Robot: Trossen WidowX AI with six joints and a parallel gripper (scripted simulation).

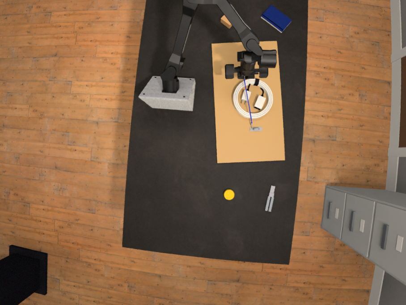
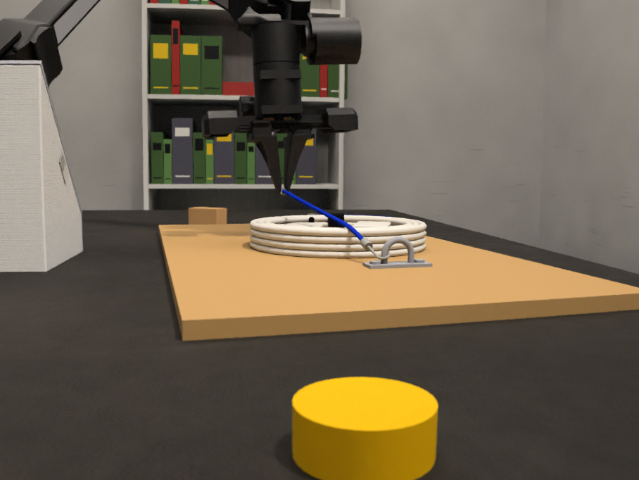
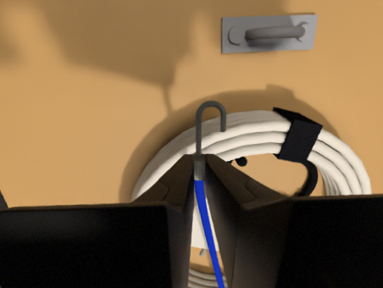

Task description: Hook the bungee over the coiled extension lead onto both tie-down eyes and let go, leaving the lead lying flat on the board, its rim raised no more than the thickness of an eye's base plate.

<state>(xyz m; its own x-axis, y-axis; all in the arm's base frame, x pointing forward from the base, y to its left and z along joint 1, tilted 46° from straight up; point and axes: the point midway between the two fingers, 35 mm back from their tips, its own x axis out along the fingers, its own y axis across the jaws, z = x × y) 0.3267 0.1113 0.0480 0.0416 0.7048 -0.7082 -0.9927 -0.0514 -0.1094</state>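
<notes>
My gripper is now 100 mm above the tan board, 90 mm to the left of it and 40 mm short of it. Round my hand: block (320 mm to the left, 110 mm behind, 90 mm below); then yellow puck (570 mm to the right, 90 mm below, 10 mm behind); then grey clip (560 mm to the right, 200 mm ahead, 100 mm below).
</notes>
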